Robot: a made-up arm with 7 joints. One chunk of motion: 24 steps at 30 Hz.
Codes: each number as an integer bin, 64 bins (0 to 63) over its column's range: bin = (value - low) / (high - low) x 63, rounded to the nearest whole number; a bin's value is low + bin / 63 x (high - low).
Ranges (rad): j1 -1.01..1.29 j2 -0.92..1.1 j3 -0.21..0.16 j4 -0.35..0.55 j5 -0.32..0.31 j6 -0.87..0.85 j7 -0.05..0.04
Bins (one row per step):
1: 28 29 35 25 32 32 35
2: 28 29 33 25 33 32 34
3: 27 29 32 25 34 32 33
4: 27 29 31 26 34 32 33
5: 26 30 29 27 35 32 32
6: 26 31 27 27 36 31 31
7: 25 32 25 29 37 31 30
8: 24 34 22 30 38 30 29
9: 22 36 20 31 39 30 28
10: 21 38 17 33 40 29 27
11: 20 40 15 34 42 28 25
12: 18 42 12 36 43 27 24
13: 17 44 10 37 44 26 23
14: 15 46 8 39 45 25 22
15: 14 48 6 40 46 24 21
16: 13 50 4 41 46 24 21
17: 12 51 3 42 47 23 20
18: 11 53 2 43 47 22 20
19: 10 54 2 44 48 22 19
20: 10 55 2 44 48 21 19
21: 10 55 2 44 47 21 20
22: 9 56 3 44 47 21 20
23: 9 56 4 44 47 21 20
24: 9 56 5 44 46 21 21
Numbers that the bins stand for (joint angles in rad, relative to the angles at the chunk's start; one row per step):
1: 0.0122 0.0098 -0.0044 0.0071 0.0000 0.0037 0.0000
2: 0.0122 0.0098 -0.0162 0.0071 0.0100 0.0037 -0.0014
3: -0.0243 0.0098 -0.0221 0.0071 0.0200 0.0037 -0.0029
4: -0.0243 0.0098 -0.0279 0.0214 0.0200 0.0037 -0.0029
5: -0.0608 0.0419 -0.0397 0.0357 0.0300 0.0037 -0.0043
6: -0.0608 0.0740 -0.0514 0.0357 0.0400 -0.0237 -0.0057
7: -0.0973 0.1060 -0.0632 0.0643 0.0500 -0.0237 -0.0071
8: -0.1338 0.1702 -0.0808 0.0786 0.0600 -0.0510 -0.0086
9: -0.2068 0.2343 -0.0925 0.0929 0.0700 -0.0510 -0.0100
10: -0.2433 0.2984 -0.1102 0.1214 0.0800 -0.0783 -0.0114
11: -0.2798 0.3625 -0.1219 0.1357 0.1000 -0.1056 -0.0143
12: -0.3529 0.4267 -0.1395 0.1643 0.1100 -0.1329 -0.0157
13: -0.3894 0.4908 -0.1513 0.1786 0.1200 -0.1602 -0.0171
14: -0.4624 0.5549 -0.1630 0.2071 0.1300 -0.1875 -0.0186
15: -0.4989 0.6190 -0.1748 0.2214 0.1400 -0.2148 -0.0200
16: -0.5354 0.6832 -0.1865 0.2357 0.1400 -0.2148 -0.0200
17: -0.5719 0.7152 -0.1924 0.2500 0.1500 -0.2421 -0.0214
18: -0.6084 0.7794 -0.1983 0.2643 0.1500 -0.2694 -0.0214
19: -0.6449 0.8114 -0.1983 0.2786 0.1600 -0.2694 -0.0229
20: -0.6449 0.8435 -0.1983 0.2786 0.1600 -0.2967 -0.0229
21: -0.6449 0.8435 -0.1983 0.2786 0.1500 -0.2967 -0.0214
22: -0.6814 0.8756 -0.1924 0.2786 0.1500 -0.2967 -0.0214
23: -0.6814 0.8756 -0.1865 0.2786 0.1500 -0.2967 -0.0214
24: -0.6814 0.8756 -0.1806 0.2786 0.1400 -0.2967 -0.0200

